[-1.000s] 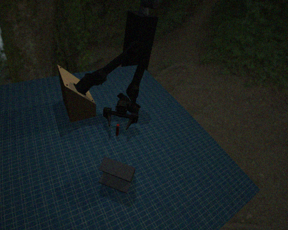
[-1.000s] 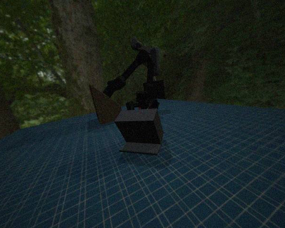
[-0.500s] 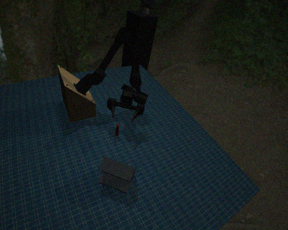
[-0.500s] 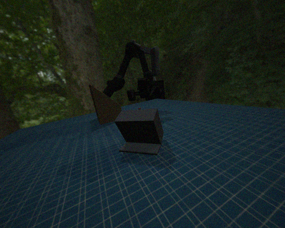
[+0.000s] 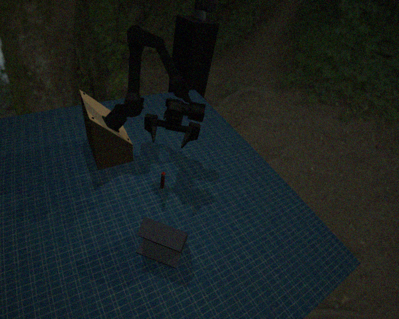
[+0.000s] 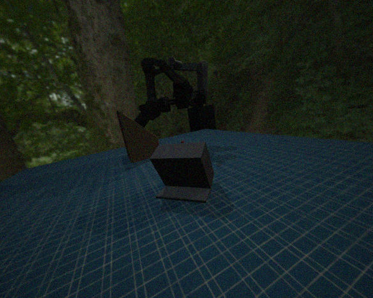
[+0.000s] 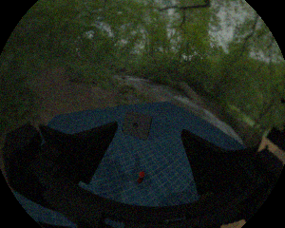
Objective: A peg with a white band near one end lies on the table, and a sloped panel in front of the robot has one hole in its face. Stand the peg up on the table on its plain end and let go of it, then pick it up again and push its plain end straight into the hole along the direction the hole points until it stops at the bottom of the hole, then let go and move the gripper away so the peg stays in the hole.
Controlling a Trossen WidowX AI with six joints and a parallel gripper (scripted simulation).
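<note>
My gripper tip is now 1 cm past the red peg and 17 cm above it. Round my gripper tip: dark grey sloped panel 20 cm ahead, 12 cm to the right, 16 cm below.
</note>
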